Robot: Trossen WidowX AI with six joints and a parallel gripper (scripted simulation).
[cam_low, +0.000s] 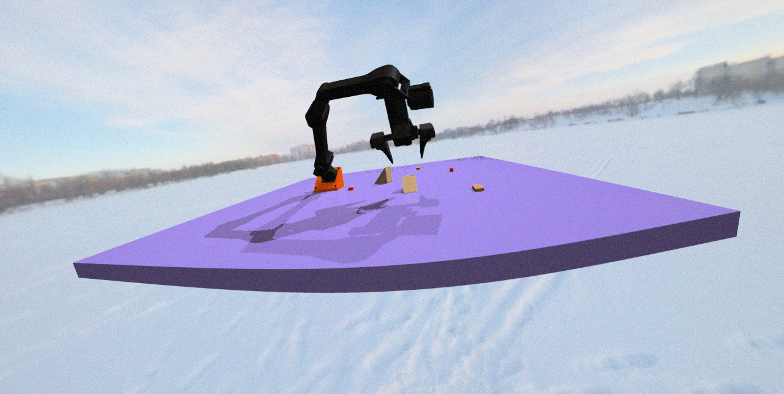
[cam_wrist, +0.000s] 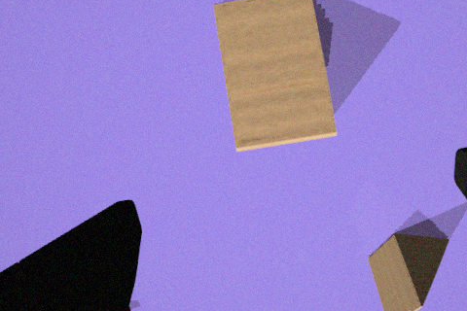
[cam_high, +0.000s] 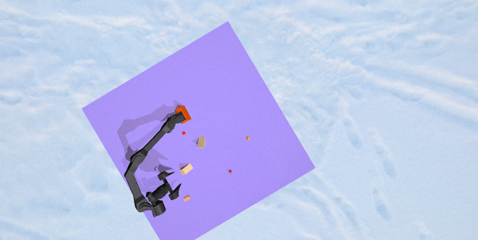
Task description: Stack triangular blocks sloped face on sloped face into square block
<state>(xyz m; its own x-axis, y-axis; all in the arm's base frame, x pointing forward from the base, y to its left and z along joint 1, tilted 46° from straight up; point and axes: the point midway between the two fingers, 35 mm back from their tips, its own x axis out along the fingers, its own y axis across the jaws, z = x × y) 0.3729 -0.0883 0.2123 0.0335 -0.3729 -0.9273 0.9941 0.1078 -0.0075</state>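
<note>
The triangular block lies 10 mm behind my gripper tip, 30 mm to the left of it and 80 mm below it.
</note>
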